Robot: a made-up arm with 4 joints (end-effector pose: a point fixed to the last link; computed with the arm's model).
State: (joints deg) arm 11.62 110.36 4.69 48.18
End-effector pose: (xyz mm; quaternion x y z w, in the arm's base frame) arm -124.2 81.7 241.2 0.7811 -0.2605 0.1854 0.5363
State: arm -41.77 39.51 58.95 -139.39
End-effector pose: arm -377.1 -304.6 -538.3 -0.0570 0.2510 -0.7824 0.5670
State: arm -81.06 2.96 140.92 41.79
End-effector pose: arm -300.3 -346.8 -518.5 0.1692 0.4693 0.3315 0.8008
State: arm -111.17 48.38 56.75 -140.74
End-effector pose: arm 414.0 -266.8 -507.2 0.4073 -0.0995 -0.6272 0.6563
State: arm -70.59 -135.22 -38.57 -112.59
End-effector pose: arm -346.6 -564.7 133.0 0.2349 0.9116 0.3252 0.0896
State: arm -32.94 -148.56 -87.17 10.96
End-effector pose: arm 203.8 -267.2 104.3 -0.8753 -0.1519 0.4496 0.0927
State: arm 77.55 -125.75 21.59 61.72
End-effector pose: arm 133.8 -761.3 392.5 -0.4967 0.7011 0.5101 0.0396
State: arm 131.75 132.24 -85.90 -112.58
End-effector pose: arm -136.5 -164.7 -83.1 0.2949 0.1579 0.7905 0.5130
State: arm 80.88 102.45 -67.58 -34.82
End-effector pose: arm -95.3 -195.8 -159.7 0.1805 0.1326 -0.9020 0.3691
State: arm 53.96 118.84 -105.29 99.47
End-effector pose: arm 103.3 -496.6 -90.7 -0.0679 -0.2607 -0.1974 0.9426
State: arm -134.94 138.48 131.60 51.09
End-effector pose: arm 547.5 -492.9 -307.4 -0.5827 0.2671 0.7671 0.0261
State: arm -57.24 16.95 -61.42 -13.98
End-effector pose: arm 267.6 -403.9 104.6 0.2497 -0.8265 -0.0667 0.5001
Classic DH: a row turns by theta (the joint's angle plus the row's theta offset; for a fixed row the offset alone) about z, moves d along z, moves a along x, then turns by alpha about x. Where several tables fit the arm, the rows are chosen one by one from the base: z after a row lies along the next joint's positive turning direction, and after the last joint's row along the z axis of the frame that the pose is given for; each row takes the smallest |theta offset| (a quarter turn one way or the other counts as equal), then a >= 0, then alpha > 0; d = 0 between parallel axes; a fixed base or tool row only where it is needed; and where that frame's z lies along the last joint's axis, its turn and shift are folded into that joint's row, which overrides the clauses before.
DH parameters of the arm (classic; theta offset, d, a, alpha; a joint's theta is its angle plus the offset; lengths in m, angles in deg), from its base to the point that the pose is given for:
base (fixed): 0 0.048 0 -90
joint 1: 90 -0.35 0.026 90
joint 2: 0 -0.239 0.028 -90
joint 3: -90 -0.027 0.002 90
joint 4: -22.06 0 0.1252 0
tool (fixed): 22.06 -0.435 0 0

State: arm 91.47 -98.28 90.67 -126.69
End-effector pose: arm 70.4 -255.5 719.2 0.9239 0.3825 -0.0133 0.0008
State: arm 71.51 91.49 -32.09 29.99
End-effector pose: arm 5.6 -20.3 -54.4 0.4887 0.1127 -0.3737 0.7802
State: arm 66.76 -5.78 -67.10 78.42
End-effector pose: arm -76.5 -286.4 -191.1 -0.0172 0.0102 0.6673 0.7445
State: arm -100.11 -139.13 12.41 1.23
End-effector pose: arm -338.7 -609.0 -232.0 -0.5230 -0.2363 -0.7765 0.2601
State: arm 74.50 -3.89 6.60 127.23
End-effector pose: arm -555.5 -287.4 225.6 0.5695 0.3140 0.6887 0.3205
